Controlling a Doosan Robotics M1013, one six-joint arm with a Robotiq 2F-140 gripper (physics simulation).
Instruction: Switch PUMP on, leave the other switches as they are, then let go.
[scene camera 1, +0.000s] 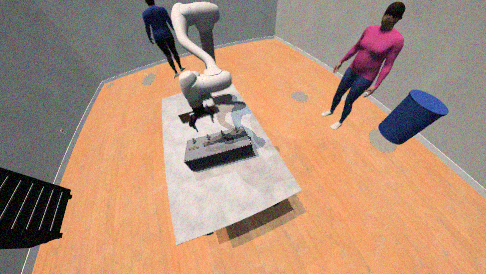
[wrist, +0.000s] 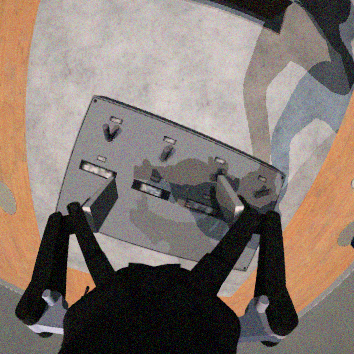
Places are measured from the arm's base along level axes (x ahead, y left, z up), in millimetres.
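Pixels of known places: gripper, fingertip midpoint: (scene camera 1: 205, 126) (wrist: 165, 186).
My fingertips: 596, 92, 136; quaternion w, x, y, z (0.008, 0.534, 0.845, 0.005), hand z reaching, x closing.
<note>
Ahead of a thing's pixels: the offset from my fingertips to its middle, as dx, dy, dz. Level surfaces: height alone.
A grey switch box {+79, +52, -174} (scene camera 1: 220, 158) (wrist: 120, 225) lies on the table, with a row of toggle levers. In the wrist view these are a left-end lever (wrist: 111, 131), a second lever {-2, -12, -125} (wrist: 168, 151), a third lever (wrist: 219, 175) partly behind the right finger, and a right-end lever {-13, +228, -125} (wrist: 261, 192). Label plates lie below the levers; their lettering is too blurred to read, so I cannot tell which is PUMP. My gripper (scene camera 1: 204, 125) (wrist: 165, 186) is open and empty, above and behind the box in the scene view. Its fingers hide parts of the panel.
A second dark box (scene camera 1: 185, 118) (wrist: 245, 16) stands behind the switch box, partly hidden by the gripper. The pale table {dz -233} (scene camera 1: 200, 210) (wrist: 65, 65) carries both. A person in pink (scene camera 1: 377, 52), a person in blue (scene camera 1: 159, 25) and a blue barrel (scene camera 1: 407, 120) stand on the floor.
</note>
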